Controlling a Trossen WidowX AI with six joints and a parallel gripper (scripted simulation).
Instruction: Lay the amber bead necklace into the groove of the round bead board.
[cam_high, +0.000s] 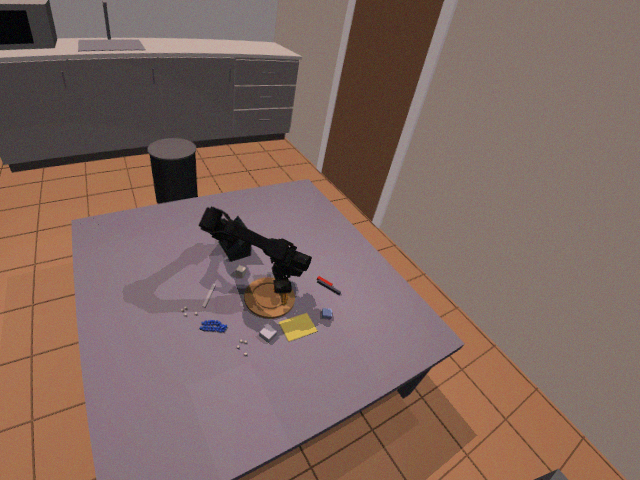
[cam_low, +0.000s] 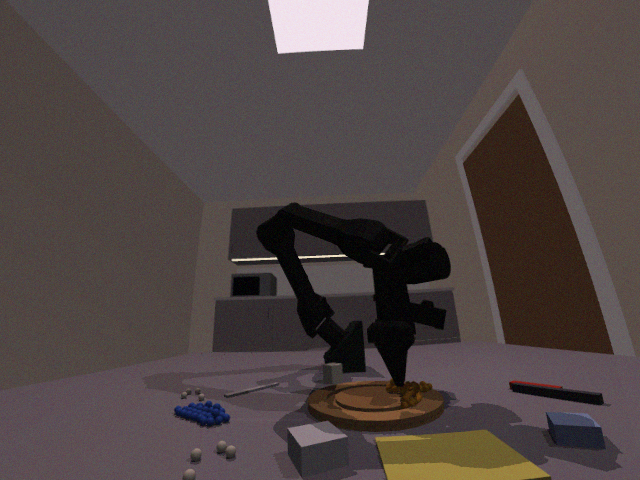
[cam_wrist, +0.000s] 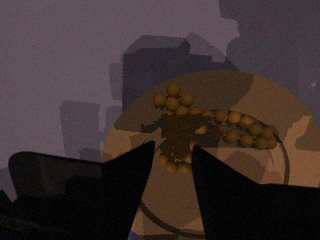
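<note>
Right now the round wooden bead board is 2 cm ahead of my gripper tip, 5 cm to the right of it and 1 cm below it. Round my gripper tip: grey block: 16 cm ahead, 15 cm to the right, 1 cm below; then red-and-black tool: 7 cm ahead, 20 cm to the left, 2 cm below; then yellow pad: 19 cm ahead, 3 cm to the right, 2 cm below.
</note>
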